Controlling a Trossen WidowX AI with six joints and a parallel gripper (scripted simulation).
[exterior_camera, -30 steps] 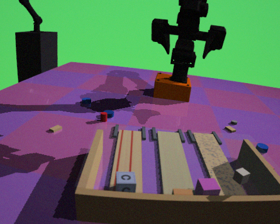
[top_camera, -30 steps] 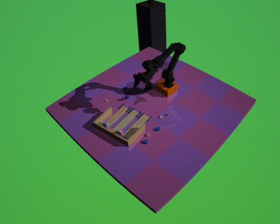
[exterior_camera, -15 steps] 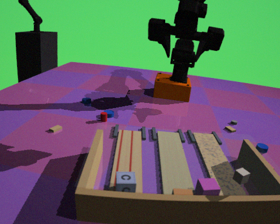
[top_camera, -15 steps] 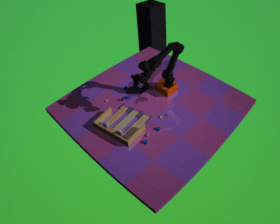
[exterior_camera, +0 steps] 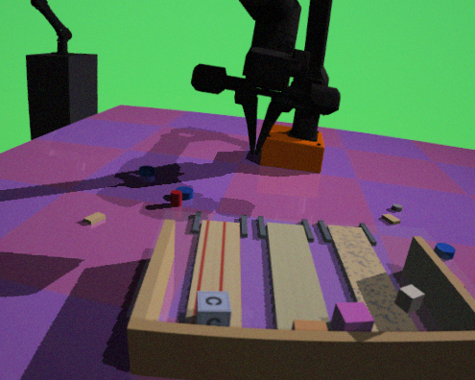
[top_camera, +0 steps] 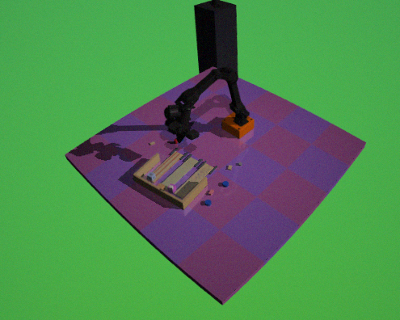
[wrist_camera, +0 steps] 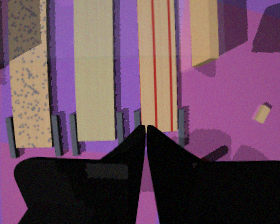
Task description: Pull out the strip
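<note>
My gripper tip is now 120 mm above the red-lined strip, 100 mm short of it and 20 mm to the left of it. Also, from my gripper tip: grey cube 190 mm ahead, 180 mm to the left, 50 mm below.
</note>
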